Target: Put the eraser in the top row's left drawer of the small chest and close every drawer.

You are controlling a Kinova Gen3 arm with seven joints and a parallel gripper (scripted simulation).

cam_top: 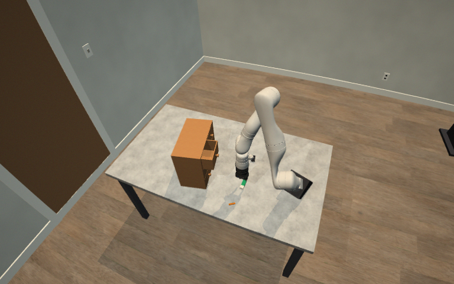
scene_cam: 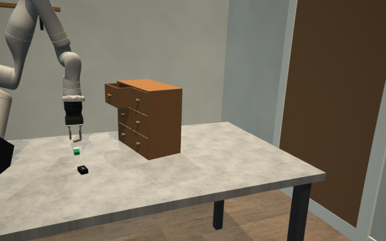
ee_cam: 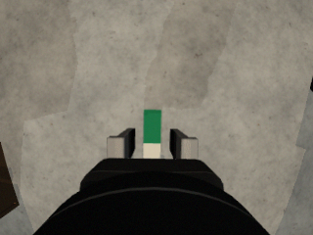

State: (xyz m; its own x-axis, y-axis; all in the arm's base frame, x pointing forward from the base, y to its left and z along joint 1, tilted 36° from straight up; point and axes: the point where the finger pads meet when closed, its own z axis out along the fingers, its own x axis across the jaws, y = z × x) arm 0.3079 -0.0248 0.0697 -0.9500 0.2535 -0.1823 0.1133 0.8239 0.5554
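Right now the eraser is 1 cm to the left of my hand and 8 cm below it. From my hand the other things lie so: orange stick: 3 cm ahead, 16 cm to the left, 8 cm below; then black block: 2 cm behind, 21 cm to the right, 8 cm below.
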